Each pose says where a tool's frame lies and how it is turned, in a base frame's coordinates. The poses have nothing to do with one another.
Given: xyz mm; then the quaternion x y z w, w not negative.
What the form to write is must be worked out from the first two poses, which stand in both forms.
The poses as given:
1: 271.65, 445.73, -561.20, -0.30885, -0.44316, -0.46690, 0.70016
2: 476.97, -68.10, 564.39, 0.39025, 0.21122, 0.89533, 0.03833
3: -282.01, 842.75, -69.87, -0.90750, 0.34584, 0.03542, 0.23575
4: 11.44, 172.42, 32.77, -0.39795, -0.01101, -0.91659, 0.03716
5: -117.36, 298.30, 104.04, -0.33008, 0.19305, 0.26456, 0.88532
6: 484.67, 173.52, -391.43, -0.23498, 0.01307, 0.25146, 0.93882
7: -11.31, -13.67, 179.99, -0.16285, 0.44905, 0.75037, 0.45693
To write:
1: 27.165, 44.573, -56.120, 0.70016, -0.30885, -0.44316, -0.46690
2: 47.697, -6.810, 56.439, 0.03833, 0.39025, 0.21122, 0.89533
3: -28.201, 84.275, -6.987, 0.23575, -0.90750, 0.34584, 0.03542
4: 1.144, 17.242, 3.277, 0.03716, -0.39795, -0.01101, -0.91659
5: -11.736, 29.830, 10.404, 0.88532, -0.33008, 0.19305, 0.26456
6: 48.467, 17.352, -39.143, 0.93882, -0.23498, 0.01307, 0.25146
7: -1.131, -1.367, 17.999, 0.45693, -0.16285, 0.44905, 0.75037
